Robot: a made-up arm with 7 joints.
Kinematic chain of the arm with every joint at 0, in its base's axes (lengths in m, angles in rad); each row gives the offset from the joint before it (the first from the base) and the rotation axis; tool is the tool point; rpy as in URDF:
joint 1: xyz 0 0 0.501 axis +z
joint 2: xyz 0 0 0 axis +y
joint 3: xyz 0 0 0.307 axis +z
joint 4: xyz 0.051 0 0 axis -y
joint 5: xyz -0.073 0 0.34 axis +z
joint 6: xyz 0 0 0 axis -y
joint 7: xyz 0.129 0 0 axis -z
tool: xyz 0 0 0 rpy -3.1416 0 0
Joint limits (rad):
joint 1: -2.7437..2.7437
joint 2: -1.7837..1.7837
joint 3: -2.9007..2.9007
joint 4: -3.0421..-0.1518
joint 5: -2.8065..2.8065
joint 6: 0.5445..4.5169
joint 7: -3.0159..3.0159
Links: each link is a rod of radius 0.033 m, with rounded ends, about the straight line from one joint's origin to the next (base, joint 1, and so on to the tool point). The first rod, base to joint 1, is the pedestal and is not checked.
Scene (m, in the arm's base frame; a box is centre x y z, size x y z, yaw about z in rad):
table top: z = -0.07
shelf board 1: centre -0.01 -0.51 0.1 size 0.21 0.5 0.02 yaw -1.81
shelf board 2: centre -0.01 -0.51 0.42 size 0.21 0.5 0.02 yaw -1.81
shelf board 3: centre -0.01 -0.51 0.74 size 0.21 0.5 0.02 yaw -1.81
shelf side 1: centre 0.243 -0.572 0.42 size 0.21 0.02 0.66 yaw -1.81
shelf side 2: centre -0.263 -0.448 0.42 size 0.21 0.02 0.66 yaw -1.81
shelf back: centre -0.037 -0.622 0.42 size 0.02 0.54 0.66 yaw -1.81
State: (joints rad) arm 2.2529 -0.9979 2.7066 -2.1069 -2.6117 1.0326 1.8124
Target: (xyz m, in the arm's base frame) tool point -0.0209 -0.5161 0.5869
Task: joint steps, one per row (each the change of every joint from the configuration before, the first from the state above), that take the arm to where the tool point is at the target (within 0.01 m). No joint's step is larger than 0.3 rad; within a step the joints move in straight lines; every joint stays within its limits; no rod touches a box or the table.
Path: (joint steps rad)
1: 0.0638 0.0859 0.0491 -0.1741 0.0087 0.0256 0.0000
2: 0.0637 0.0858 0.0491 -0.1742 0.0087 0.0257 0.0000
3: -0.0248 0.2490 0.0100 -0.0901 0.0168 -0.0795 0.0000
4: -0.0249 0.2490 0.0100 -0.0901 0.0168 -0.0795 0.0000
5: -0.0248 0.2490 0.0100 -0.0901 0.0167 -0.0795 0.0000
6: -0.0248 0.2491 0.0099 -0.0901 0.0168 -0.0795 0.0000
7: -0.0249 0.2490 0.0100 -0.0901 0.0168 -0.0795 0.0000
8: -0.0248 0.2490 0.0100 -0.0901 0.0167 -0.0795 0.0000
9: -0.0088 -0.2973 -0.1133 0.2719 -0.0194 0.0853 0.0000
10: -0.0088 -0.2974 -0.1134 0.2719 -0.0194 0.0853 0.0000
11: -0.0088 -0.2973 -0.1134 0.2720 -0.0194 0.0853 0.0000

